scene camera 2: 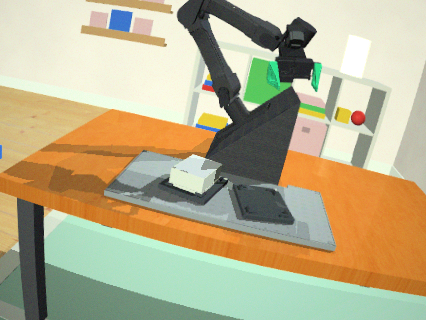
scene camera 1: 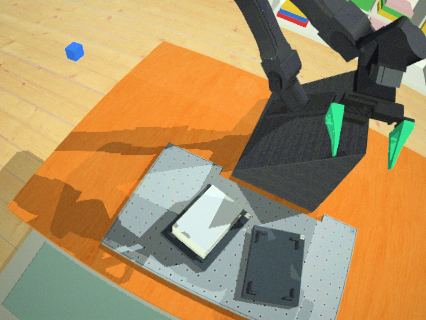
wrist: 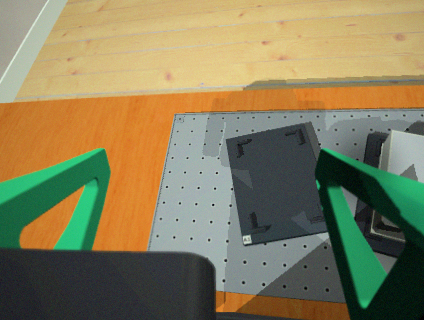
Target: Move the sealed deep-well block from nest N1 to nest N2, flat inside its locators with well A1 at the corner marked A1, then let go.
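Frame: origin at the arm's base, x ahead, y left, z up, level; metres.
Where they show: gripper, between the fingertips: (scene camera 2: 298, 89) (scene camera 1: 362, 162) (wrist: 212, 160); arm's base, origin of its link: (scene camera 2: 244, 121) (scene camera 1: 299, 106).
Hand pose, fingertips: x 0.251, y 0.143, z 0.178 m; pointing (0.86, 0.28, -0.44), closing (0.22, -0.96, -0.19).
Note:
Each offset is from my fingertips to the centre of the thing. "pt": to the spot under its first point. Level surfaces: height alone.
The white sealed deep-well block @(dx +0.112, dy -0.184, dz -0.245 m) (scene camera 1: 207, 217) (scene camera 2: 195, 175) (wrist: 410, 150) sits on the dark nest N1 @(dx +0.113, dy -0.184, dz -0.269 m) (scene camera 1: 202, 264) (scene camera 2: 202, 199); its well A1 cannot be made out. Nest N2 @(dx +0.112, dy -0.014, dz -0.269 m) (scene camera 1: 274, 267) (scene camera 2: 262, 205) (wrist: 280, 185) is a dark plate with raised corner locators and holds no block. Its small white A1 label @(pt dx +0.023, dy +0.012, dz -0.266 m) (scene camera 1: 302, 237) (wrist: 247, 239) marks the corner nearest the camera's lower left in the wrist view. My gripper (scene camera 1: 362, 161) (scene camera 2: 297, 89) (wrist: 212, 160) is open and empty, high above the table and away from the block.
Both nests stand on a grey perforated plate (scene camera 1: 150, 190) (scene camera 2: 310, 220) on the orange table @(dz -0.291 m) (scene camera 1: 200, 80) (scene camera 2: 375, 215) (wrist: 60, 130). The black wedge-shaped arm base (scene camera 1: 300, 170) (scene camera 2: 265, 145) rises behind the plate. A shelf unit stands beyond the table, and a blue cube (scene camera 1: 74, 51) lies on the floor.

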